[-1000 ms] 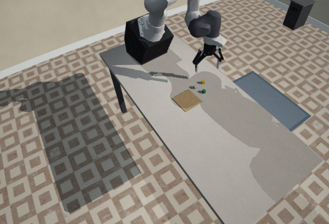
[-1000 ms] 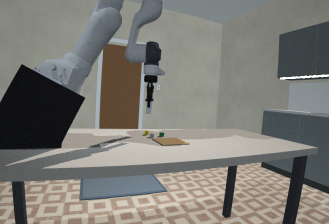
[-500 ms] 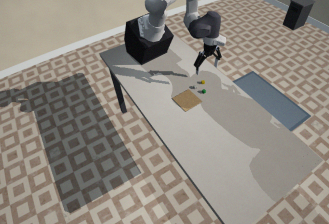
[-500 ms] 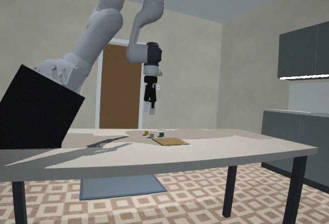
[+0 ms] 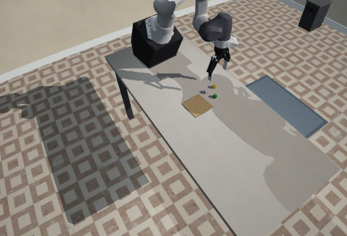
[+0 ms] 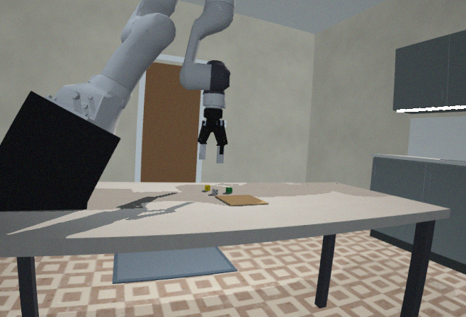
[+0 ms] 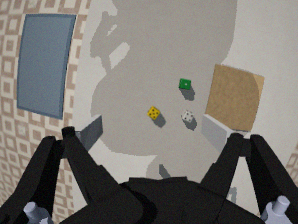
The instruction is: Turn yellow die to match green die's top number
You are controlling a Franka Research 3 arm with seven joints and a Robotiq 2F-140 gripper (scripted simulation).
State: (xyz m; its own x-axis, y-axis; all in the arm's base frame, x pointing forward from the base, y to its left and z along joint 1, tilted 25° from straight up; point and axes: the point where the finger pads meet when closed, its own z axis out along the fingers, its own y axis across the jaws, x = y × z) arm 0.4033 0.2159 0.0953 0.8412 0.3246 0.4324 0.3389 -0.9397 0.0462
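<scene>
Right now the yellow die is 1 cm behind my hand, 1 cm to the right of it and 12 cm below it. From my hand the other things lie so: green die: 7 cm ahead, 5 cm to the right, 12 cm below; tan mat: 9 cm ahead, 18 cm to the right, 12 cm below; white die: 1 cm ahead, 8 cm to the right, 12 cm below.
</scene>
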